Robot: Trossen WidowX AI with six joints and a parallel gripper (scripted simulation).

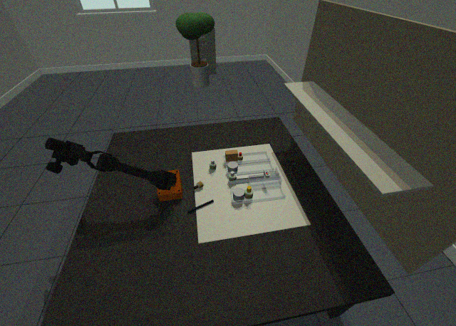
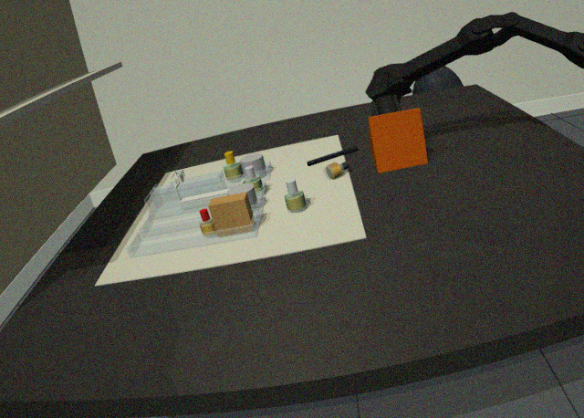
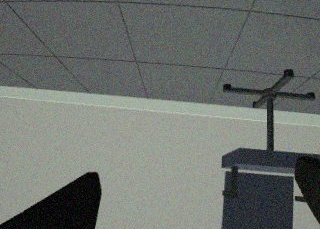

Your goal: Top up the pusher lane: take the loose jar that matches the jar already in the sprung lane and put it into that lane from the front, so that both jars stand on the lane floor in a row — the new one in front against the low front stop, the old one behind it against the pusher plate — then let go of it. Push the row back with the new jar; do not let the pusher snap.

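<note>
Now: gripper tip 1020 mm short of the brown box, 100 mm to the right of it and 80 mm above it. Also, from my gripper tip: black stick 840 mm ahead, 250 mm to the right, 120 mm below; clear lane rack 1160 mm ahead, 90 mm to the right, 100 mm below; pusher plate 1120 mm ahead, 100 mm to the right, 70 mm below.
</note>
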